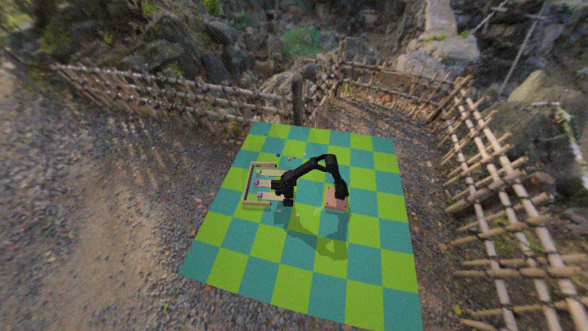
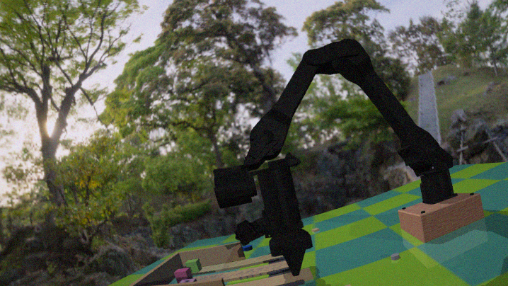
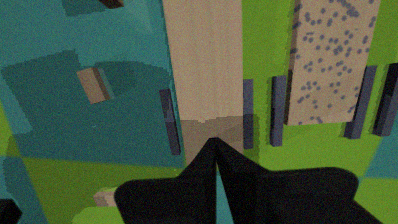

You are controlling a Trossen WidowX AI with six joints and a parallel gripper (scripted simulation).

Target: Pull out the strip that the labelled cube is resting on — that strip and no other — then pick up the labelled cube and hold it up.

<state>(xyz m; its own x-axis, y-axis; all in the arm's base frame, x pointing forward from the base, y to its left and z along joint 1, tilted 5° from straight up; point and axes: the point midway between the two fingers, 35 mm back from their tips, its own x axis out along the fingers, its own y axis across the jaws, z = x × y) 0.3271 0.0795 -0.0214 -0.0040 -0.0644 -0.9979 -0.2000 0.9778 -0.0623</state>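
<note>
The wooden strip is 9 cm ahead of my gripper tip and 2 cm to the left of it. Round my gripper tip: labelled cube 20 cm ahead, 4 cm to the left, 2 cm above.
</note>
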